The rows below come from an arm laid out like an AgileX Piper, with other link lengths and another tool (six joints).
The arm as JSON. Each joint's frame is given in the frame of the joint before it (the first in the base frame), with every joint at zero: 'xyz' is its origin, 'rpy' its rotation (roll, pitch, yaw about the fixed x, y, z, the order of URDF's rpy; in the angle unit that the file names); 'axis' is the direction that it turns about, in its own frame. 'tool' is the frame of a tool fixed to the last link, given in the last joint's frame.
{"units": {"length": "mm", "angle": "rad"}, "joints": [
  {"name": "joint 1", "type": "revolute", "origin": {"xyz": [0.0, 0.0, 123.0], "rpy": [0.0, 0.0, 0.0]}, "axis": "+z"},
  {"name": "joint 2", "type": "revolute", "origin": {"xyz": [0.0, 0.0, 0.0], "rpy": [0.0, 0.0, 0.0]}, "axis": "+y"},
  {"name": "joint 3", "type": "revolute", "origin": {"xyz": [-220.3, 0.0, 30.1], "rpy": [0.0, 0.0, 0.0]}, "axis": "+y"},
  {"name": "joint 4", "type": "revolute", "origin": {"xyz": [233.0, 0.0, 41.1], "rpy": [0.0, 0.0, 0.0]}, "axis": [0.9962, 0.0, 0.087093]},
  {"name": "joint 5", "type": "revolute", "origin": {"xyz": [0.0, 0.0, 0.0], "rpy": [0.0, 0.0, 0.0]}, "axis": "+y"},
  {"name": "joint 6", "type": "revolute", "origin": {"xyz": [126.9, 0.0, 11.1], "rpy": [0.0, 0.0, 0.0]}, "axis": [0.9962, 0.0, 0.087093]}
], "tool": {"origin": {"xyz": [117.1, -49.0, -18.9], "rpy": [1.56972, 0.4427, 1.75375]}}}
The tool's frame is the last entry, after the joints.
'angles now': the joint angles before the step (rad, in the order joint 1, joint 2, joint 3, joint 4, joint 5, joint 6). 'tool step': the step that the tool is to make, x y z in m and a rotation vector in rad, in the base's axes. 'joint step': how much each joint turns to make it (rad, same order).
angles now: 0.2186 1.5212 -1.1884 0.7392 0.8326 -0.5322
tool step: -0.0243 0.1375 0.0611 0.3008 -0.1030 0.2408
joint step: 0.2347 0.0477 -0.0912 0.3938 -0.0397 -0.2206
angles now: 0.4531 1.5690 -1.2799 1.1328 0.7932 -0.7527
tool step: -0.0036 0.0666 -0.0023 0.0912 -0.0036 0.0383
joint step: 0.1508 0.1381 -0.0807 0.1772 -0.1228 -0.1025
